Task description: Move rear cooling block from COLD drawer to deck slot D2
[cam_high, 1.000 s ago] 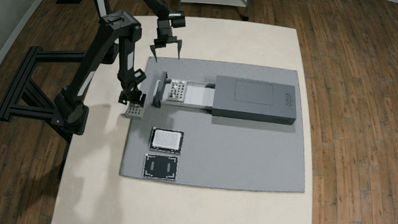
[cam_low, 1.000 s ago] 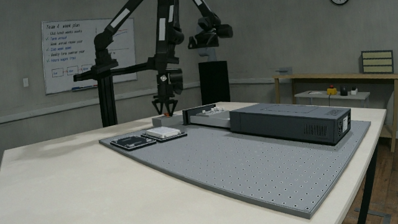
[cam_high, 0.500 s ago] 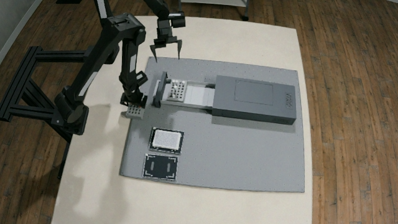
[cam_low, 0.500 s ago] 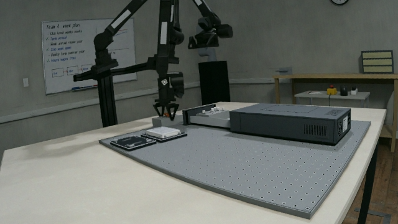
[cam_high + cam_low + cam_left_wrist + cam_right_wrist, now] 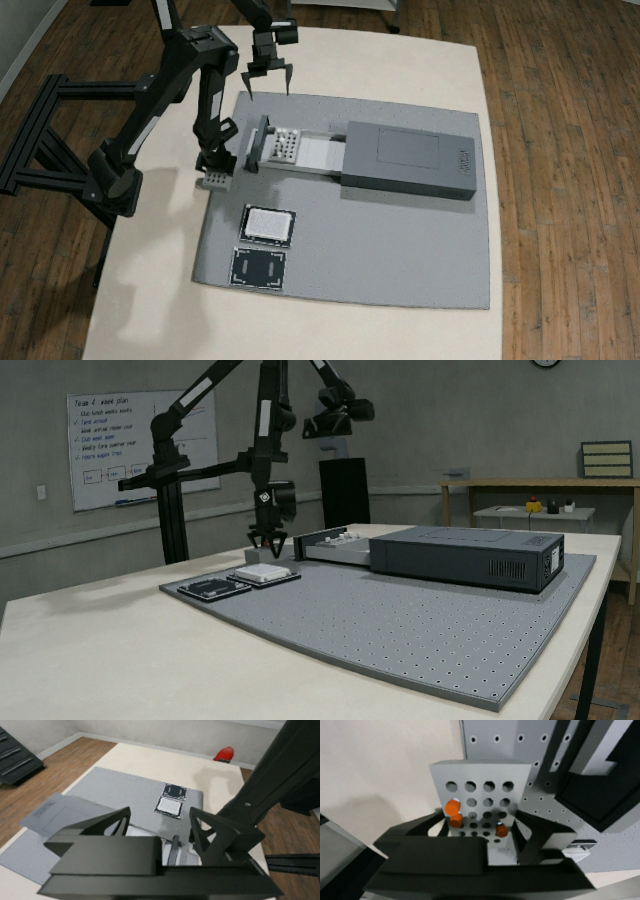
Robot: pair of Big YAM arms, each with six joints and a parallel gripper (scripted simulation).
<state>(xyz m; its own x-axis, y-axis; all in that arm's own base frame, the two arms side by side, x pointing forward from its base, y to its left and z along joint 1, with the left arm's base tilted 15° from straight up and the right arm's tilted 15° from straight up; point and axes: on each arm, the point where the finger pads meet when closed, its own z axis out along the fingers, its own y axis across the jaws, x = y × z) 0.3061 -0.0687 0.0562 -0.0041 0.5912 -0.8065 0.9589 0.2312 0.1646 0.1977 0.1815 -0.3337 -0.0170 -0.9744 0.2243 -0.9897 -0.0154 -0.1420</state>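
Note:
The deck slot D2 lies 280 mm to the right of my right hand, 220 mm ahead of it and 10 mm below it. Round my right hand: deck slot D1 (210 mm ahead, 140 mm to the right, 10 mm below); cooling block (right at my right hand); white plate (210 mm ahead, 140 mm to the right).

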